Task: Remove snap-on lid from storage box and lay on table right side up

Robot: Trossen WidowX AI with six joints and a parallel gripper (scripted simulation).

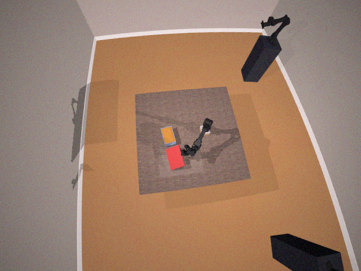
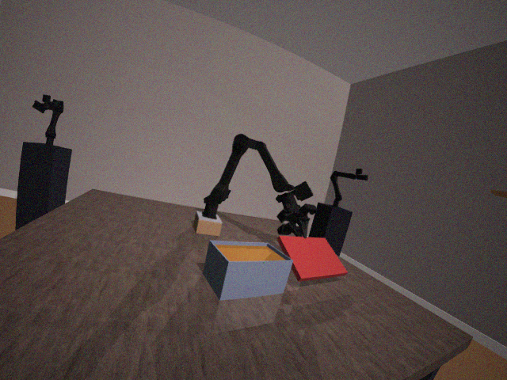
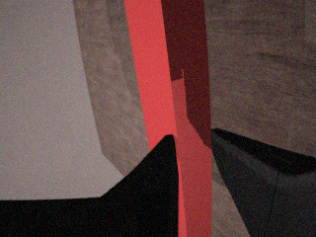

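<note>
Now: the lid 7 cm ahead of my gripper tip, 2 cm to the left of it and 3 cm below it. The rest, counted from my gripper tip: blue-grey storage box (15 cm ahead, 24 cm to the right, 6 cm below).
</note>
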